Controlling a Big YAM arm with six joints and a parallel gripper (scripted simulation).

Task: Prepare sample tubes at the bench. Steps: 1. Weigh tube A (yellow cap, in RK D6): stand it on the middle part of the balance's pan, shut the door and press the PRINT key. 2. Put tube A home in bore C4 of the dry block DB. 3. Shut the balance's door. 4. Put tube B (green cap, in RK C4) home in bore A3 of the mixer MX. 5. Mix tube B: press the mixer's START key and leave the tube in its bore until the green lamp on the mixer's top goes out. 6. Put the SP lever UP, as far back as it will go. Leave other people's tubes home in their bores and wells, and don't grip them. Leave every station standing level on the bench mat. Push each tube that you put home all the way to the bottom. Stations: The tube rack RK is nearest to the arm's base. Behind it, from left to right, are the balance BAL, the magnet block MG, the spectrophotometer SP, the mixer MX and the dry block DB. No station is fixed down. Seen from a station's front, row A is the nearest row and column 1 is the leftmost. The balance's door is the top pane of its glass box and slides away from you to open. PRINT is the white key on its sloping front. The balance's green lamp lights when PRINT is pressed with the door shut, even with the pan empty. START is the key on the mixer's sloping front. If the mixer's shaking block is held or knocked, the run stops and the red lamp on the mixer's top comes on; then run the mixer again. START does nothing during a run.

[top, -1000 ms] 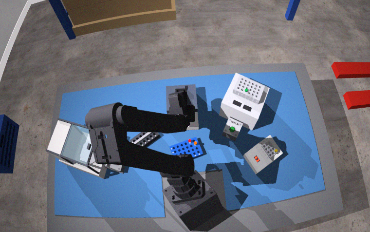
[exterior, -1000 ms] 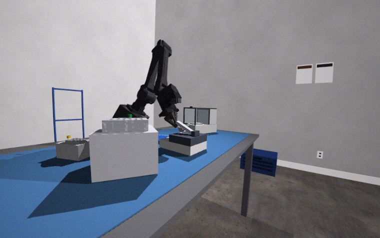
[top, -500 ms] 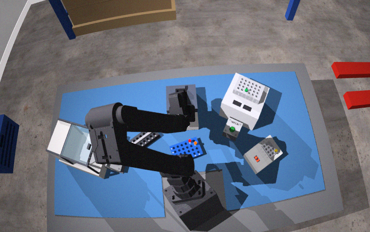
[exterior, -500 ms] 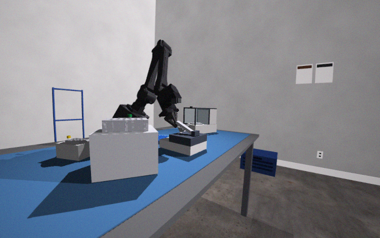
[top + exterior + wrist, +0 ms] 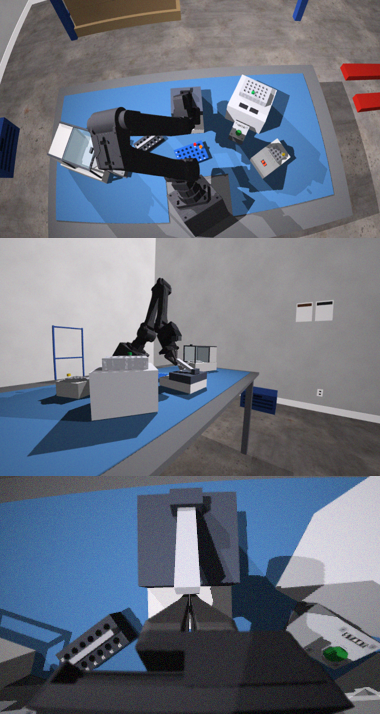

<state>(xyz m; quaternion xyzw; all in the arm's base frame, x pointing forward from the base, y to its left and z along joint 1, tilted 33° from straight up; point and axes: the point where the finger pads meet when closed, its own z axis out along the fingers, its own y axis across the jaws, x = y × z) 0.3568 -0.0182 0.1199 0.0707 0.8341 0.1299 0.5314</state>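
My gripper is now 60 mm short of the spectrophotometer lever. The rest, counted from my hand: magnet block (90 mm behind, 180 mm to the left, 90 mm below); blue rack (160 mm behind, 10 mm to the right, 100 mm below); green start key (80 mm behind, 220 mm to the right, 40 mm below).
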